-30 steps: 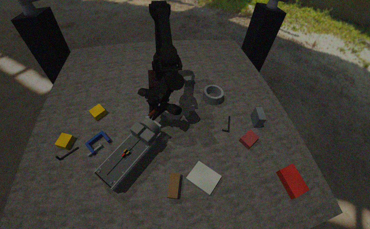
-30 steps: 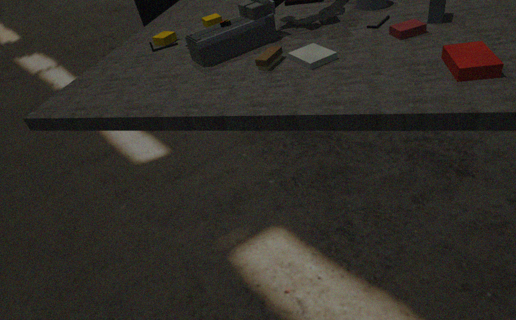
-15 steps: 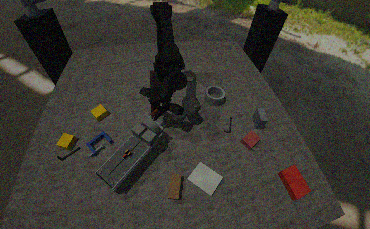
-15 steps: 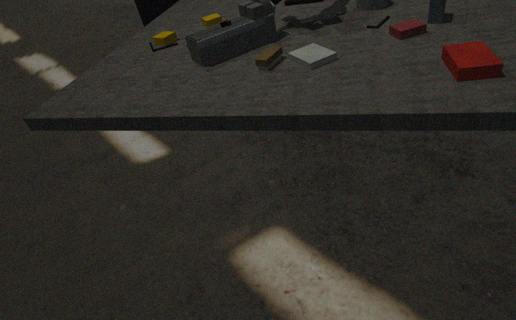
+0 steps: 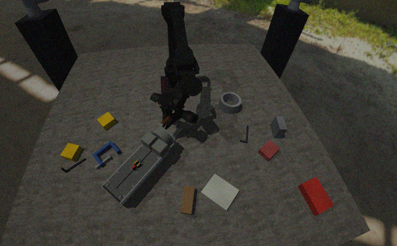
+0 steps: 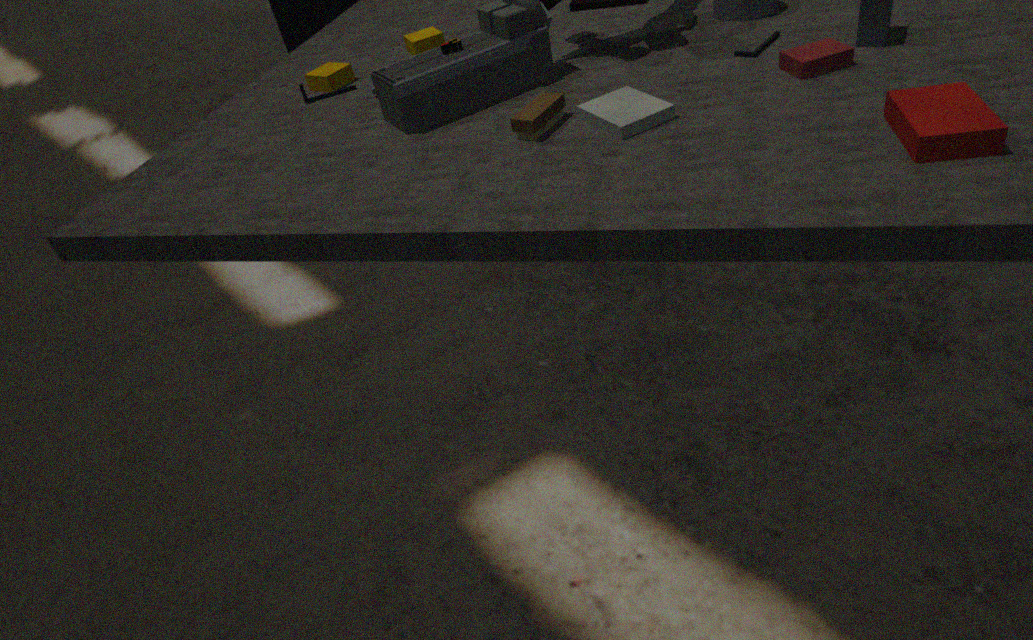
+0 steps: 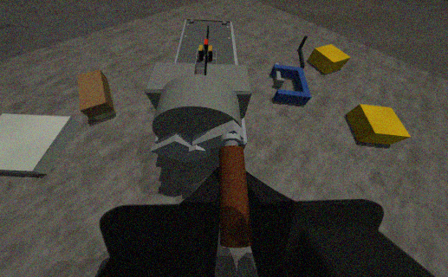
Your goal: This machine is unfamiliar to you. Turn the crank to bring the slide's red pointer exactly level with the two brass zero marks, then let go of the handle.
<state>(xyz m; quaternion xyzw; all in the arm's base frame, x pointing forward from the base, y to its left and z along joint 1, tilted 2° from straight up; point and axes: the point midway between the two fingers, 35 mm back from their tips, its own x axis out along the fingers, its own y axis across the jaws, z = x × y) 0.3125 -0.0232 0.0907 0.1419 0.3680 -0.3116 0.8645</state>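
My gripper tip is now 15 cm short of the red pointer, 10 cm to the left of it and 1 cm below it. Round my gripper tip: white plate (23 cm ahead, 18 cm to the left, 7 cm below); brown crank handle (3 cm above, 1 cm to the left, 1 cm behind); brown block (25 cm ahead, 7 cm to the left, 6 cm below).
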